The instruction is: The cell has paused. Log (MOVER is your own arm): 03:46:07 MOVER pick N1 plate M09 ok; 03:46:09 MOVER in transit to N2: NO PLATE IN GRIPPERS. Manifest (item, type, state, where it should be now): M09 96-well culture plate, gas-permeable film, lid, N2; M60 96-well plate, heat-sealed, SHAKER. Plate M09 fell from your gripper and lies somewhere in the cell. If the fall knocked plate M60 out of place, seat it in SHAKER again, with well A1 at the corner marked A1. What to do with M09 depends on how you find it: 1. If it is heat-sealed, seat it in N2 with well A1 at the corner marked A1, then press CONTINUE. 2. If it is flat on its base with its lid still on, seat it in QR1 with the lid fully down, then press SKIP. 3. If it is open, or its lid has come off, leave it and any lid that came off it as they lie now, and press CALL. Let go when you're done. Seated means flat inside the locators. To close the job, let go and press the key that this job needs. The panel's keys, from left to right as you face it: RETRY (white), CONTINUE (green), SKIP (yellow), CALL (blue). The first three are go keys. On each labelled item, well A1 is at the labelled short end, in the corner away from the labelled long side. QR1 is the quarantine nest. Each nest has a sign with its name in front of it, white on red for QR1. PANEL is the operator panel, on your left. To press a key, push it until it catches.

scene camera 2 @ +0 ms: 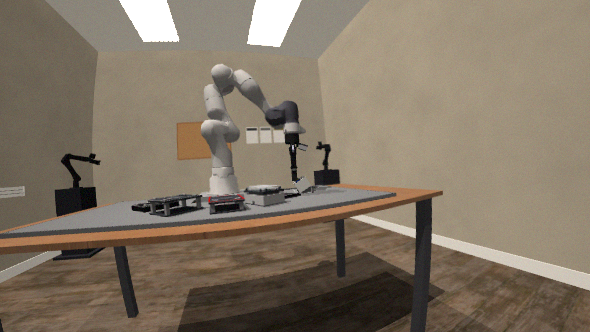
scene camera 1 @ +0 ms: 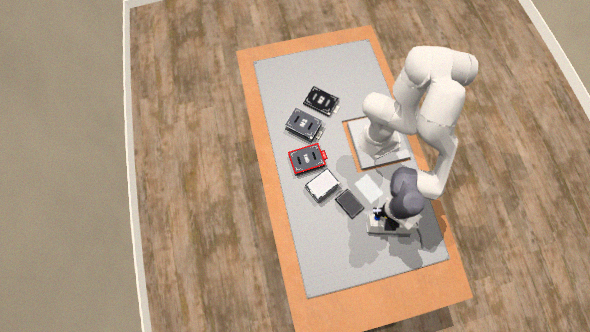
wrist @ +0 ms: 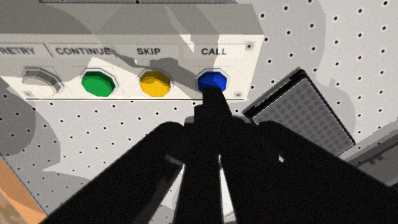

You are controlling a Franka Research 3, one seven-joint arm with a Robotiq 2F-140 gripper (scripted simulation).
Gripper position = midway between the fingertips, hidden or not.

Note:
In view: my gripper [wrist: 211,101] and a dark well plate [wrist: 297,104].

